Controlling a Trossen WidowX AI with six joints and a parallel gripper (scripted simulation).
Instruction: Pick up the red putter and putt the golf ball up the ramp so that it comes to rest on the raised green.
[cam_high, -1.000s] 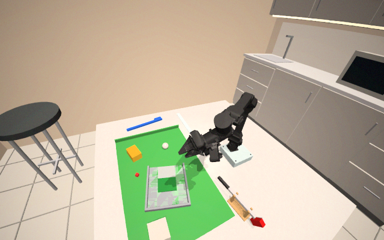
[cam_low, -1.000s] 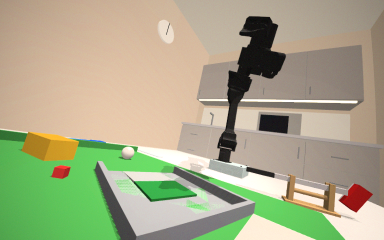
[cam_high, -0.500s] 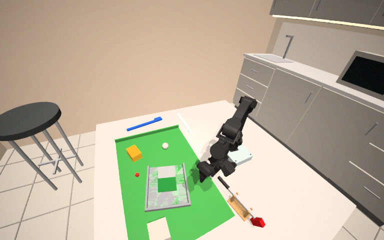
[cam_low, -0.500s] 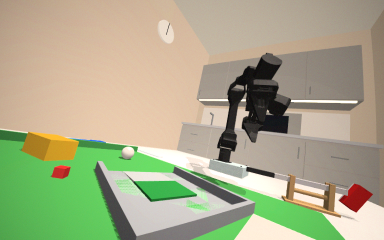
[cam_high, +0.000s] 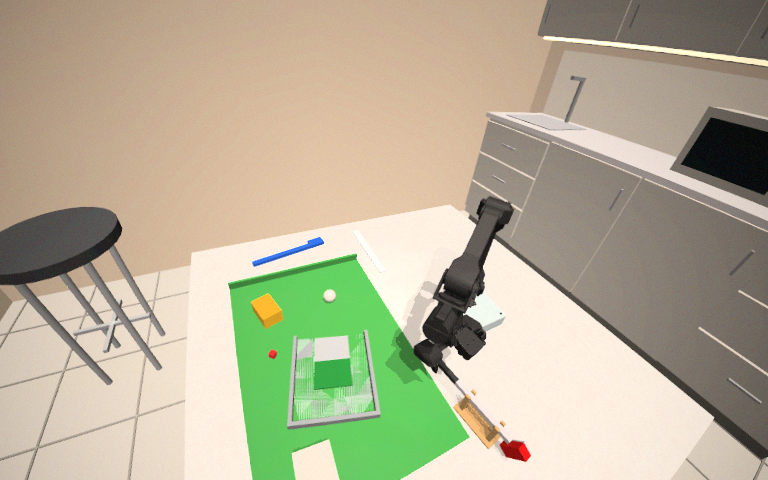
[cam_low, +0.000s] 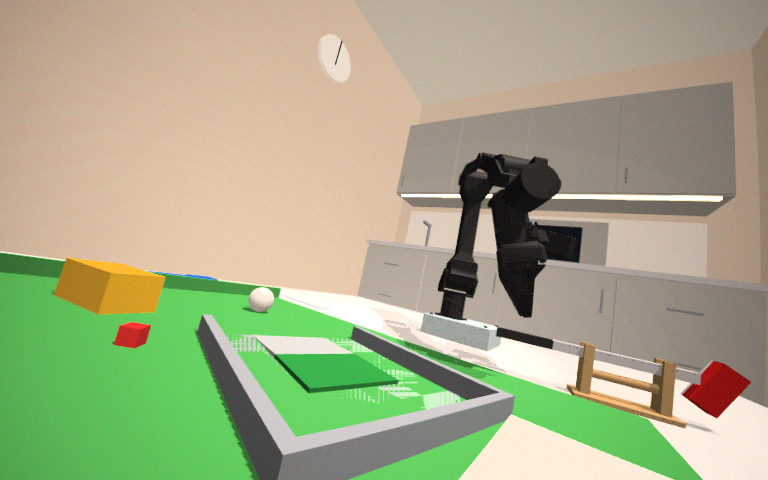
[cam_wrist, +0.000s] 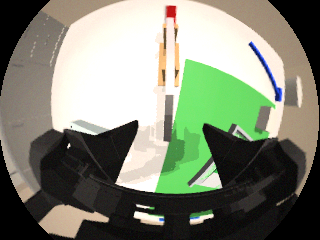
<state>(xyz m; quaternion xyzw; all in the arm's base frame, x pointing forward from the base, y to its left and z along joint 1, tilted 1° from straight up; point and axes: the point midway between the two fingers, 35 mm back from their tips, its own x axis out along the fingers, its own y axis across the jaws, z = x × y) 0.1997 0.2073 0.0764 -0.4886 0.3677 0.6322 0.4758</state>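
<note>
My gripper tip is 4 cm past the wooden rack, 13 cm to the right of it and 6 cm above it. Round my gripper tip: white golf ball: 24 cm ahead, 37 cm to the right, 7 cm below; then small red cube: 43 cm ahead, 20 cm to the right, 8 cm below; then orange block: 44 cm ahead, 35 cm to the right, 7 cm below.
</note>
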